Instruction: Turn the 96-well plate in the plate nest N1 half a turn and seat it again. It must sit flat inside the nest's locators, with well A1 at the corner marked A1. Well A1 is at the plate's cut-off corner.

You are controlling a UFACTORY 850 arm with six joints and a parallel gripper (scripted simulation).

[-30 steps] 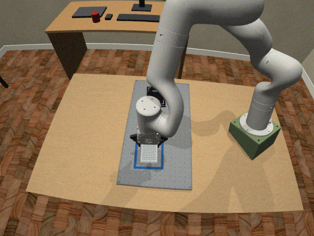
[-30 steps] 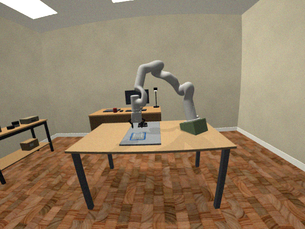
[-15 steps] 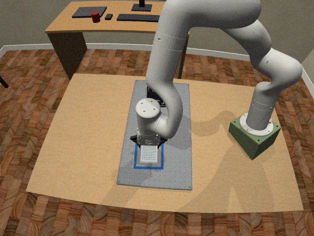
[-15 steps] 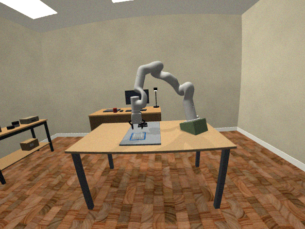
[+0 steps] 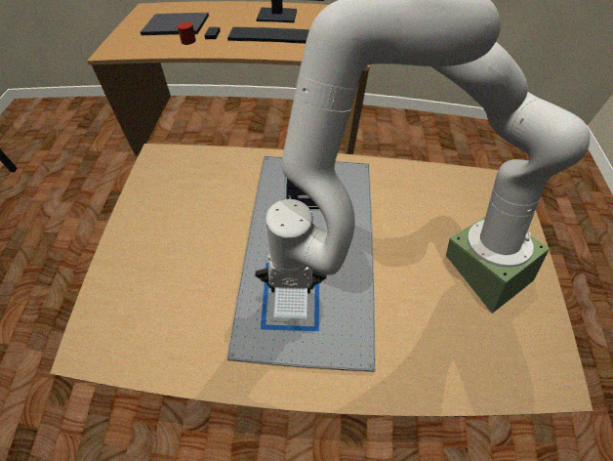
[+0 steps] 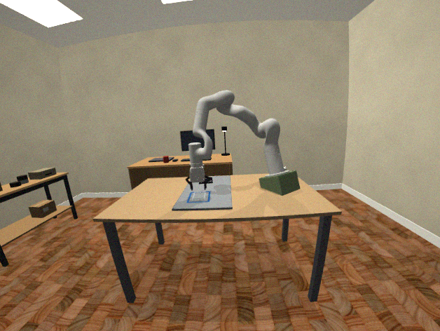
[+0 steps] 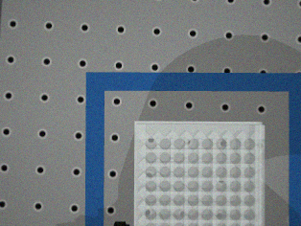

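Right now the 96-well plate is 6 cm below my hand. From my hand the other things lie so: plate nest 37 cm to the right, 6 cm below, 4 cm ahead.
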